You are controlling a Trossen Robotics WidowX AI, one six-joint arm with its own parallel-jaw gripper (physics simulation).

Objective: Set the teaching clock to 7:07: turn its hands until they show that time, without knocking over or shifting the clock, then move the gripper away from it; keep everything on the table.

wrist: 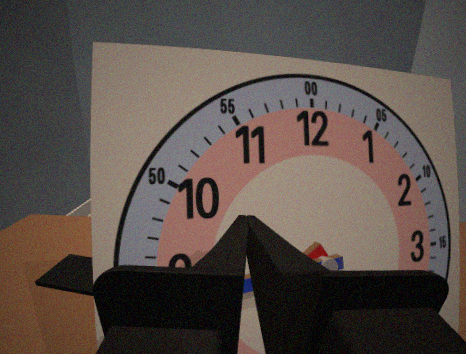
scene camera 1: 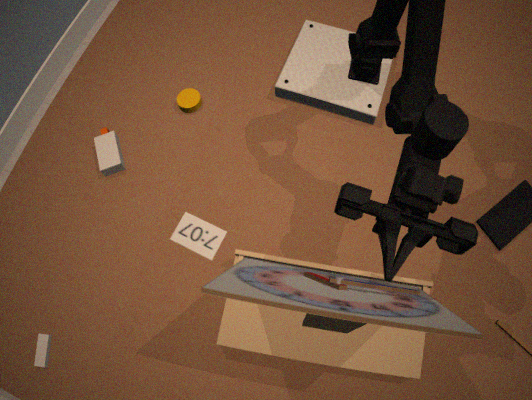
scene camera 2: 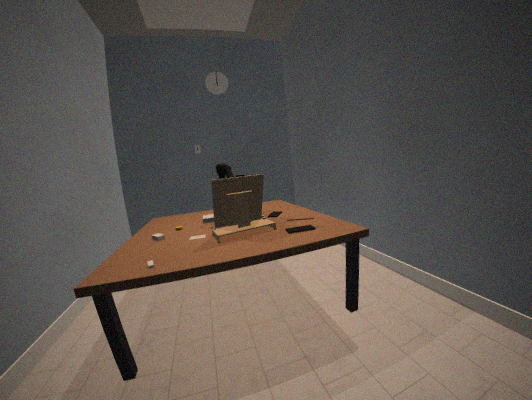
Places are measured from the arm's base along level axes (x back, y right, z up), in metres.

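Where they show: gripper, fingertip midpoint: [wrist: 245, 222] [scene camera 1: 388, 280]; arm's base, origin of the base link: [scene camera 1: 364, 70].
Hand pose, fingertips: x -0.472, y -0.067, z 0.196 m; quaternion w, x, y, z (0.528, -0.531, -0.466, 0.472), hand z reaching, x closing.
Note:
Things, the pixels of their centre, and the offset from my fingertips. "pt": a spot on its surface instead.
- teaching clock, body centre: [wrist: 320, 262] [scene camera 1: 337, 284] [scene camera 2: 238, 201] dx -0.010, dy +0.058, dz -0.041 m
- blue hand, body centre: [wrist: 252, 281] [scene camera 1: 375, 286] dx -0.001, dy +0.008, dz -0.044 m
- hub, surface spot: [wrist: 330, 263] pt dx -0.001, dy +0.059, dz -0.034 m
- red hand, body centre: [wrist: 340, 292] [scene camera 1: 324, 280] dx -0.004, dy +0.076, dz -0.064 m
- 07 card, body centre: [scene camera 1: 198, 235] [scene camera 2: 197, 237] dx +0.057, dy +0.309, dz -0.222 m
- yellow disc, body centre: [scene camera 1: 189, 100] [scene camera 2: 179, 228] dx +0.330, dy +0.413, dz -0.213 m
- white box, body centre: [scene camera 1: 108, 149] [scene camera 2: 157, 236] dx +0.184, dy +0.542, dz -0.209 m
- small white block, body centre: [scene camera 1: 43, 350] [scene camera 2: 150, 264] dx -0.228, dy +0.533, dz -0.217 m
- black slab, body centre: [scene camera 1: 513, 213] [scene camera 2: 275, 214] dx +0.230, dy -0.274, dz -0.219 m
- thin stick, body centre: [scene camera 2: 300, 219] dx -0.029, dy -0.331, dz -0.219 m
- long black object, body centre: [wrist: 91, 274] [scene camera 2: 300, 229] dx -0.209, dy -0.216, dz -0.219 m
The teaching clock [scene camera 1: 295, 298] [scene camera 2: 237, 205] [wrist: 310, 200] stands upright on its wooden stand; scene camera 2 shows its back. The blue hand [wrist: 248, 285] runs left and slightly down from the hub [wrist: 330, 263]; its tip is hidden behind the fingers. The red hand [scene camera 1: 317, 277] [wrist: 316, 250] shows its short tail above the hub in the wrist view; the rest is hidden, and in scene camera 1 it points left. My gripper [scene camera 1: 389, 278] [wrist: 245, 222] is shut and empty, its tips close before the face; contact is unclear. The 7:07 card [scene camera 1: 198, 236] [scene camera 2: 197, 237] lies flat.
A yellow disc [scene camera 1: 189, 99] [scene camera 2: 179, 228], a white box [scene camera 1: 108, 151] [scene camera 2: 158, 236] and a small white block [scene camera 1: 42, 350] [scene camera 2: 150, 264] lie on the table. A black slab [scene camera 1: 510, 215] [scene camera 2: 275, 214] [wrist: 67, 274], a thin stick [scene camera 1: 515, 338] [scene camera 2: 300, 219] and a long black object [scene camera 2: 300, 229] lie beyond the clock's other side.

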